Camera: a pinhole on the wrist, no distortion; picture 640 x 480 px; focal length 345.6 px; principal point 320.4 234.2 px. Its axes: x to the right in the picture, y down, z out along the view. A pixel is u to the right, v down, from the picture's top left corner.
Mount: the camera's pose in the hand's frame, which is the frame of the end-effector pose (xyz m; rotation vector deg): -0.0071 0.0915 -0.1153 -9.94 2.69 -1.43
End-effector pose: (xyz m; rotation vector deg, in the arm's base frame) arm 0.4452 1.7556 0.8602 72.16 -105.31 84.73
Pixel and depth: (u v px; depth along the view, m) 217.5 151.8 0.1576
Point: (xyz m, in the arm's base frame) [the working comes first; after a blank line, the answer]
In the camera's frame: -0.0469 -0.0376 0.1576

0.4048 1.7278 0.7652
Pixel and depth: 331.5 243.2 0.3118
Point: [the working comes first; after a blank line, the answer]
In the camera's frame: 0.0100 0.0081 0.3118

0.3396 1.5725 0.7378
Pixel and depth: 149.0 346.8 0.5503
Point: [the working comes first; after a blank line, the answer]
In the camera's frame: -0.2729 0.1793 0.5503

0.3183 1.4672 0.3445
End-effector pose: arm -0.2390 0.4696 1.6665 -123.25 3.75 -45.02
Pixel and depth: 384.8 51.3 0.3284
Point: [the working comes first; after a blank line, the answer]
In the camera's frame: 0.0612 -0.1738 0.3284

-0.0602 0.6281 1.6094
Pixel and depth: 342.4 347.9 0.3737
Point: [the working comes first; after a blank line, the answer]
In the camera's frame: 0.0238 0.1229 0.3737

-0.0221 0.4351 1.3795
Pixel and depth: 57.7 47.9 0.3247
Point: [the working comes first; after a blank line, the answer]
In the camera's frame: -0.2468 -0.1750 0.3247

-0.3003 0.7236 1.4416
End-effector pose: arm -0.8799 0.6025 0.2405 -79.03 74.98 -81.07
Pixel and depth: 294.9 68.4 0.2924
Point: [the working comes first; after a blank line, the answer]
In the camera's frame: -0.0216 -0.1403 0.2924

-0.6842 0.5867 0.2120
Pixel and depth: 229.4 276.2 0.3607
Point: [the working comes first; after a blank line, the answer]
In the camera's frame: -0.0950 0.0438 0.3607

-0.6638 0.6068 0.0043
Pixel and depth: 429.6 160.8 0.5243
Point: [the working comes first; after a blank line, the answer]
In the camera's frame: 0.1657 -0.1114 0.5243

-0.5088 0.3476 0.1703
